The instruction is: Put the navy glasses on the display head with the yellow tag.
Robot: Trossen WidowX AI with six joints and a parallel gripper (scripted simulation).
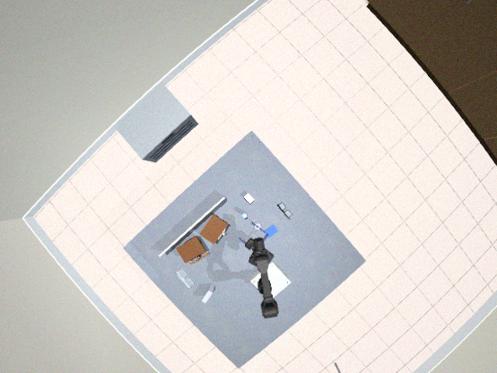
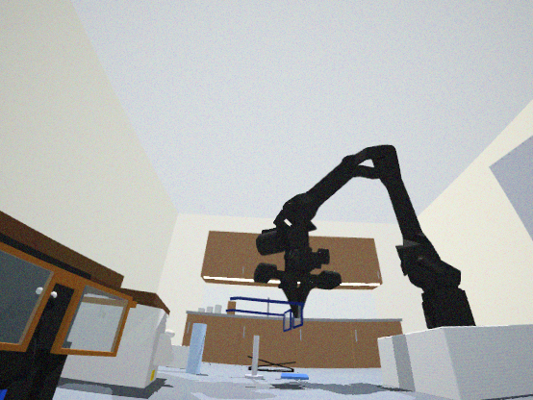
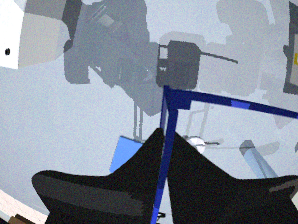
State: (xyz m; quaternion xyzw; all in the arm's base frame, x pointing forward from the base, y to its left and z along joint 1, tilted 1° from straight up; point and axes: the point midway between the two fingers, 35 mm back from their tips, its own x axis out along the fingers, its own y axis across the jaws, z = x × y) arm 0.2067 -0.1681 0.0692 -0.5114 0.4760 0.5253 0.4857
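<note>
Right now my gripper tip is 7 cm short of the thin white post, 8 cm to the left of it and 9 cm above it. The rest, counted from my gripper tip: flat blue piece (2 cm behind, 13 cm to the right, 11 cm below); then white box (26 cm ahead, 19 cm to the right, 9 cm below); then pale blue cylinder (20 cm ahead, 9 cm to the right, 7 cm below).
</note>
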